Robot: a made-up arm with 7 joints.
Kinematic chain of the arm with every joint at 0, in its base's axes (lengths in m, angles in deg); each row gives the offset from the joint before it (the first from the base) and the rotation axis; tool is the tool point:
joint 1: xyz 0 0.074 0 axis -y
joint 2: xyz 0 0.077 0 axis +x
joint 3: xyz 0 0 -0.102 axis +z
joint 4: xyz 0 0 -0.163 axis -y
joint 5: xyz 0 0 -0.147 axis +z
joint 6: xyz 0 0 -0.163 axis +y
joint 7: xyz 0 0 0 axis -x
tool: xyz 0 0 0
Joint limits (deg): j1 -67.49..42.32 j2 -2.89..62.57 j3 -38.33..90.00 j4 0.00..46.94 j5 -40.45..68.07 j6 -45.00..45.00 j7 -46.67..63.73
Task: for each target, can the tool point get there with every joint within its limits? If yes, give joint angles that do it. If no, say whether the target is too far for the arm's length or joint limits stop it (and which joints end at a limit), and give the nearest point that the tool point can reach.
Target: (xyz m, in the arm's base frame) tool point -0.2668 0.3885 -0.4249
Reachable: yes | joints -49.94 29.65 -11.02 30.30 -18.00 27.20 2.99
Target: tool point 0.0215 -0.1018 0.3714
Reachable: no: joint limits stop it (at a limit: joint 1, joint 2, joint 3, joint 4) | nearest point 0.4471 -0.0133 -0.2271 | short by 0.740 m
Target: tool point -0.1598 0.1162 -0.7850
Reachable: no: too far | nearest point -0.1146 0.1260 -0.5629 | short by 0.227 m
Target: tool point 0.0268 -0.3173 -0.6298
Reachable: no: too far | nearest point 0.0213 -0.0133 -0.5010 | short by 0.330 m
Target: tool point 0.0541 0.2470 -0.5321
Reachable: yes | joints -15.24 10.34 1.43 38.29 32.97 10.80 0.69
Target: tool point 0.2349 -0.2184 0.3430
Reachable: no: joint limits stop it (at a limit: joint 1, joint 2, joint 3, joint 4) | nearest point 0.4471 -0.0133 -0.2271 | short by 0.642 m
